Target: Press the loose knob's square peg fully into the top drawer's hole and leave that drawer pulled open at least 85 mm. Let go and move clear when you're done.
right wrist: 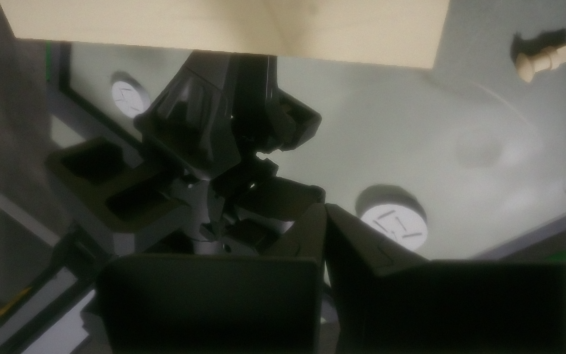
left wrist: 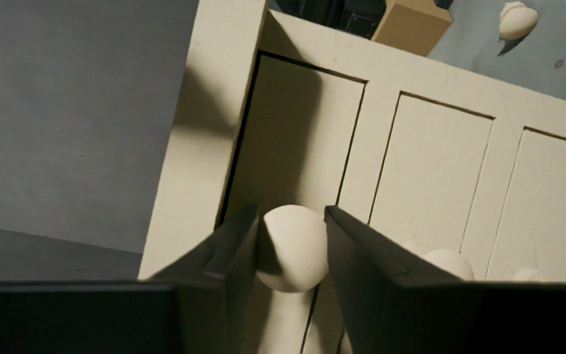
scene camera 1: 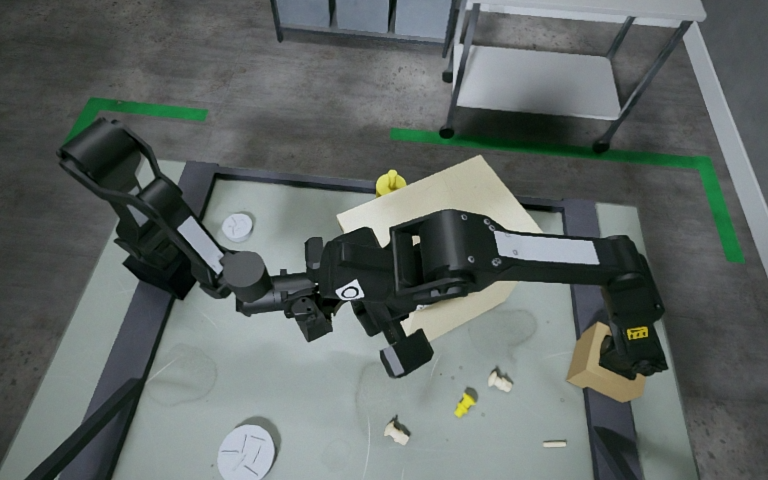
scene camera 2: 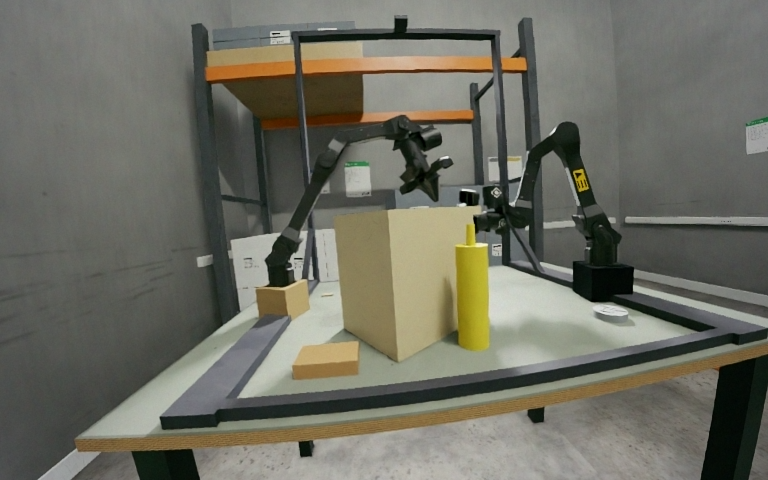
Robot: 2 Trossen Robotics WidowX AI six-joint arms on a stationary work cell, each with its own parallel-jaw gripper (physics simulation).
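Where they show: left gripper, fingertip midpoint: (left wrist: 291, 215); right gripper, fingertip midpoint: (right wrist: 322, 215) (scene camera 1: 357, 312) (scene camera 2: 437, 201); left arm's base, link origin: (scene camera 1: 160, 252) (scene camera 2: 601, 263); right arm's base, link origin: (left wrist: 374, 19) (scene camera 1: 619, 357) (scene camera 2: 281, 284).
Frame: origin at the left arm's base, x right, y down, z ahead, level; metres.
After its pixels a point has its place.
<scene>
The cream cabinet (scene camera 1: 447, 183) @(z 0.482, x -0.263, y -0.179 m) (scene camera 2: 368, 271) @(z 0.572, x -0.304, y -0.065 m) (right wrist: 350, 35) @(z 0.476, x -0.022, y -0.179 m) stands at the table's middle. Its top drawer (left wrist: 330, 130) @(z 0.479, x -0.055, y -0.117 m) is the leftmost panel in the left wrist view and looks flush with the front. My left gripper (scene camera 2: 478, 221) (left wrist: 291, 215) @(z 0.431, x -0.058, y -0.132 m) is shut on the round head of a cream knob (left wrist: 296, 255) @(z 0.414, x -0.053, y -0.130 m), in front of the top drawer; the knob's peg and the drawer's hole are hidden. Two other drawers (left wrist: 435, 155) @(z 0.479, x -0.054, y -0.062 m) (left wrist: 537, 200) @(z 0.472, x -0.060, y 0.000 m) carry round knobs. My right gripper (scene camera 2: 434, 198) @(z 0.441, x 0.023, y -0.203 m) (right wrist: 322, 215) @(z 0.441, x 0.023, y -0.203 m) is shut and empty, above the cabinet top and over the left arm.
Two cream pieces (scene camera 1: 500, 380) @(z 0.706, x -0.054, y 0.071 m) (scene camera 1: 396, 433) @(z 0.557, x 0.113, y 0.072 m), a yellow piece (scene camera 1: 464, 404) @(z 0.655, x 0.016, y 0.071 m) and a small stick (scene camera 1: 554, 444) @(z 0.830, x 0.013, y 0.084 m) lie in front. White discs (scene camera 1: 236, 226) @(z 0.062, x -0.143, y 0.074 m) (scene camera 1: 246, 452) @(z 0.329, x 0.244, y 0.066 m) lie at the left. A yellow cylinder (scene camera 1: 390, 185) @(z 0.379, x -0.262, y -0.115 m) (scene camera 2: 472, 294) @(z 0.381, x -0.299, y -0.018 m) and a flat tan block (scene camera 2: 325, 362) @(z 0.626, x -0.406, y 0.065 m) are near the cabinet.
</scene>
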